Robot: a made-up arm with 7 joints. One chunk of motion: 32 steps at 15 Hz.
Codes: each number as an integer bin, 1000 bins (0 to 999) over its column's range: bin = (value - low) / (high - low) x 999, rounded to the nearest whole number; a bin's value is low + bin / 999 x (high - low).
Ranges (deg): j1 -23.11..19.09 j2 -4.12..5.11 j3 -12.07..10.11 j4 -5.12..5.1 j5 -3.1..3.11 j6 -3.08..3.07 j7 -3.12..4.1
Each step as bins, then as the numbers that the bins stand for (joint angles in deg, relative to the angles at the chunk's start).
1 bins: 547 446 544 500 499 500 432
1 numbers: 0.00 0.00 0.01 0.00 0.00 0.00 0.00
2 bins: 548 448 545 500 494 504 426
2 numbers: 0.04 0.02 0.03 0.00 -0.03 0.02 -0.04
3 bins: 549 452 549 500 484 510 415
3 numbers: 0.08 0.06 0.12 0.00 -0.09 0.06 -0.12
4 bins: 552 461 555 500 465 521 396
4 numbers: 0.21 0.14 0.25 0.00 -0.21 0.13 -0.26
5 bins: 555 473 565 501 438 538 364
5 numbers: 0.33 0.25 0.47 0.01 -0.38 0.23 -0.49
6 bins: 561 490 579 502 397 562 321
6 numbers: 0.59 0.41 0.79 0.02 -0.63 0.38 -0.80
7 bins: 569 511 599 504 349 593 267
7 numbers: 0.93 0.60 1.23 0.04 -0.93 0.57 -1.19
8 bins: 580 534 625 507 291 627 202
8 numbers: 1.39 0.81 1.81 0.07 -1.29 0.78 -1.66
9 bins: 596 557 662 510 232 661 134
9 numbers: 2.07 1.03 2.63 0.10 -1.66 0.99 -2.15
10 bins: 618 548 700 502 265 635 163
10 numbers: 3.00 0.94 3.47 0.02 -1.45 0.83 -1.94
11 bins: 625 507 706 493 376 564 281
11 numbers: 3.29 0.56 3.60 -0.08 -0.76 0.39 -1.09
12 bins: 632 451 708 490 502 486 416
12 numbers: 3.59 0.05 3.65 -0.11 0.02 -0.09 -0.11
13 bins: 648 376 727 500 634 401 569
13 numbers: 4.26 -0.65 4.07 0.00 0.84 -0.61 0.99
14 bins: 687 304 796 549 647 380 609
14 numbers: 5.91 -1.31 5.60 0.50 0.92 -0.74 1.28
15 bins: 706 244 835 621 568 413 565
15 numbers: 6.71 -1.87 6.47 1.23 0.43 -0.54 0.96
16 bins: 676 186 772 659 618 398 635
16 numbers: 5.45 -2.40 5.07 1.62 0.74 -0.63 1.47
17 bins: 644 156 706 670 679 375 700
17 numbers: 4.09 -2.68 3.60 1.73 1.12 -0.77 1.94
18 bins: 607 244 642 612 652 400 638
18 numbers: 2.53 -1.87 2.18 1.14 0.95 -0.62 1.49
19 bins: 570 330 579 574 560 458 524
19 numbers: 0.97 -1.07 0.79 0.75 0.38 -0.26 0.67
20 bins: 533 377 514 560 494 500 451
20 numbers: -0.59 -0.64 -0.66 0.61 -0.03 0.00 0.14
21 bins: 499 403 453 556 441 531 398
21 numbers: -2.03 -0.40 -2.01 0.57 -0.36 0.19 -0.24
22 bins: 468 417 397 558 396 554 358
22 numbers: -3.34 -0.27 -3.26 0.59 -0.64 0.33 -0.53
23 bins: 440 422 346 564 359 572 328
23 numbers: -4.52 -0.22 -4.39 0.65 -0.87 0.44 -0.75
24 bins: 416 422 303 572 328 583 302
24 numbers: -5.54 -0.22 -5.34 0.73 -1.06 0.51 -0.94
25 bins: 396 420 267 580 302 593 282
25 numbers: -6.38 -0.24 -6.14 0.81 -1.22 0.57 -1.08
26 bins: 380 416 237 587 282 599 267
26 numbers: -7.06 -0.28 -6.81 0.89 -1.35 0.61 -1.19
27 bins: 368 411 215 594 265 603 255
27 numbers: -7.56 -0.32 -7.30 0.96 -1.45 0.63 -1.28
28 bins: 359 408 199 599 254 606 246
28 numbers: -7.95 -0.35 -7.65 1.01 -1.52 0.65 -1.34
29 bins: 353 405 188 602 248 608 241
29 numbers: -8.20 -0.38 -7.90 1.04 -1.56 0.66 -1.38
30 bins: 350 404 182 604 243 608 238
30 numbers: -8.33 -0.39 -8.03 1.06 -1.59 0.66 -1.40
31 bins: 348 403 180 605 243 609 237
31 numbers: -8.41 -0.40 -8.07 1.07 -1.59 0.67 -1.41
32 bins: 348 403 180 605 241 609 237
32 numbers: -8.41 -0.40 -8.07 1.07 -1.60 0.67 -1.41
